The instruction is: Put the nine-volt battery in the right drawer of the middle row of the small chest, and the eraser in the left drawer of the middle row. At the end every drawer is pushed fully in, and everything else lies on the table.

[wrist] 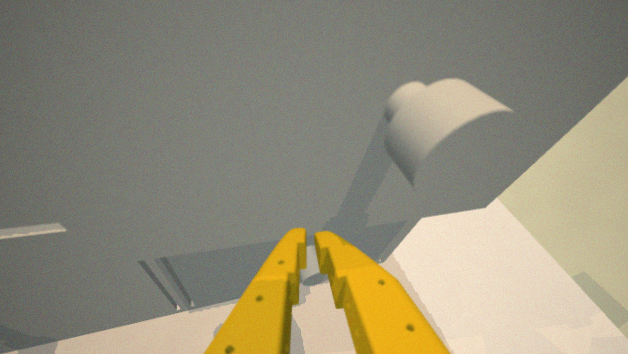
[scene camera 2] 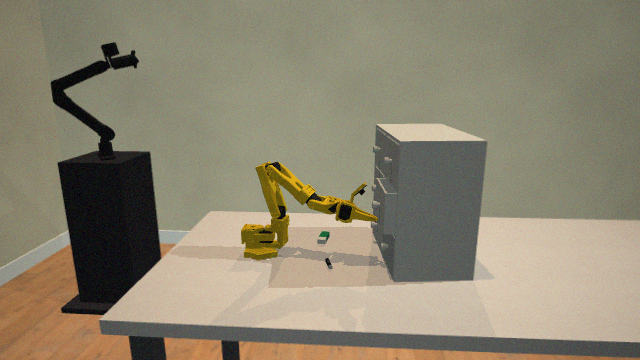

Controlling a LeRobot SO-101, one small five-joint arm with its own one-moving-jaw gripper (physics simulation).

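Where they show: hand at its tool point: [wrist: 306, 242] [scene camera 2: 376, 219]; arm's base at its link origin: [scene camera 2: 269, 251].
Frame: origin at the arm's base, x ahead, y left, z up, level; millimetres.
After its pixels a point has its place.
The grey chest [scene camera 2: 435, 210] {x 405, y -138, z 174 mm} stands on the table, its drawer fronts facing the arm. Its right middle drawer [scene camera 2: 387, 212] {x 299, y -138, z 167 mm} [wrist: 200, 125] stands a little out; its inside is hidden. My gripper [scene camera 2: 376, 218] [wrist: 311, 232] {x 280, y -52, z 119 mm} is shut and empty, its tips at this drawer's front, below the round knob [scene camera 2: 376, 204] {x 278, y -77, z 166 mm} [wrist: 445, 125]. Whether they touch it is unclear. The left middle drawer's knob [scene camera 2: 374, 187] {x 282, y 75, z 166 mm} shows farther back; how far in that drawer sits is unclear. A green and white block [scene camera 2: 323, 237] {x 141, y 76, z 14 mm}, apparently the eraser, lies on the table between arm base and chest. The nine-volt battery does not show.
A small black thing with a light end [scene camera 2: 328, 263] {x 164, y -81, z 10 mm} lies on the table [scene camera 2: 430, 310] {x 383, y -263, z 0 mm}, nearer the scene camera than the green and white block. A lower drawer's knob [wrist: 312, 272] {x 293, y -66, z 63 mm} shows past my jaws. A black arm stands on a dark pedestal [scene camera 2: 110, 230] beyond the table's left edge.
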